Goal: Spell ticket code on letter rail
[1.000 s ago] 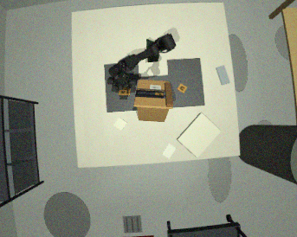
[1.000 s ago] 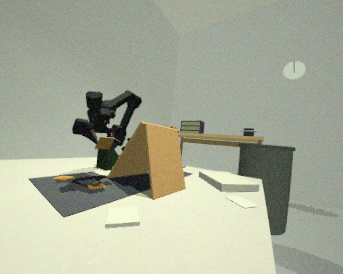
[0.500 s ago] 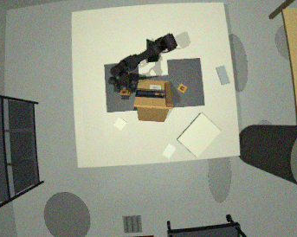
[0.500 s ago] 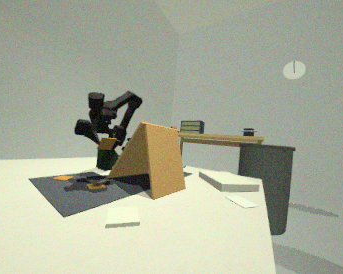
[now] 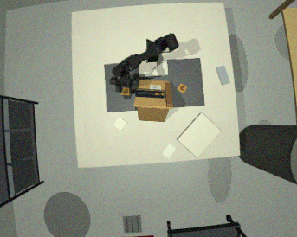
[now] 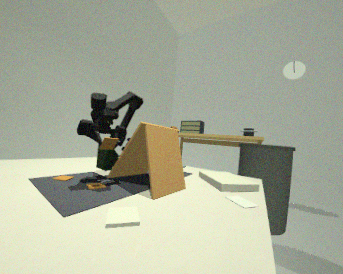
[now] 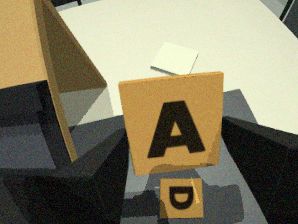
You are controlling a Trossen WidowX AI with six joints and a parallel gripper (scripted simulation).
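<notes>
My gripper tip is now 2 cm past the white ticket, 21 cm to the right of it and 8 cm above it. Round my gripper tip: dark mat (10 cm behind, 21 cm to the left, 17 cm below); white card (20 cm ahead, 9 cm to the right, 17 cm below); white box (37 cm ahead, 50 cm to the left, 16 cm below).
</notes>
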